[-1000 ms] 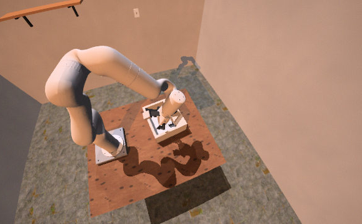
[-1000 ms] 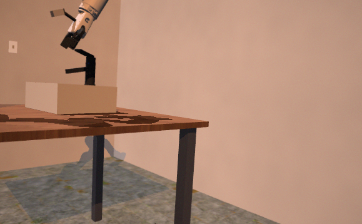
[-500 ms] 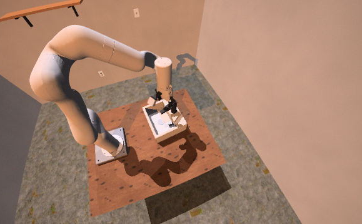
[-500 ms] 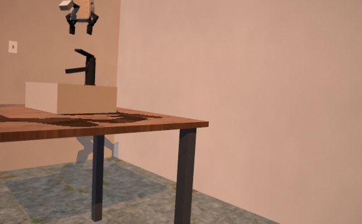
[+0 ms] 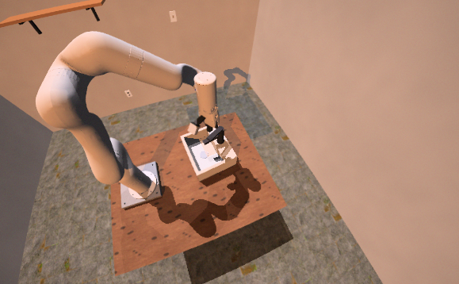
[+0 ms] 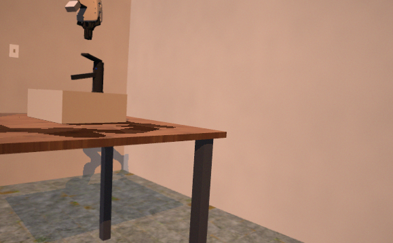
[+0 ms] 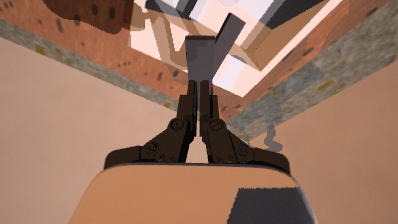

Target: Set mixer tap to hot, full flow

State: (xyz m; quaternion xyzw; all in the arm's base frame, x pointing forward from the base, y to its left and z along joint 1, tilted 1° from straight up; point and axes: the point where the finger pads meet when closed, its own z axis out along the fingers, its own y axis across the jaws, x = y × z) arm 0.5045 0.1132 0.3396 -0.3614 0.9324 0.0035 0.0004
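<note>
The lever lies 3 cm ahead of my hand, 3 cm to the left of it and 9 cm below it. From my hand the other things lie so: sink basin 4 cm behind, 3 cm to the left, 33 cm below.
</note>
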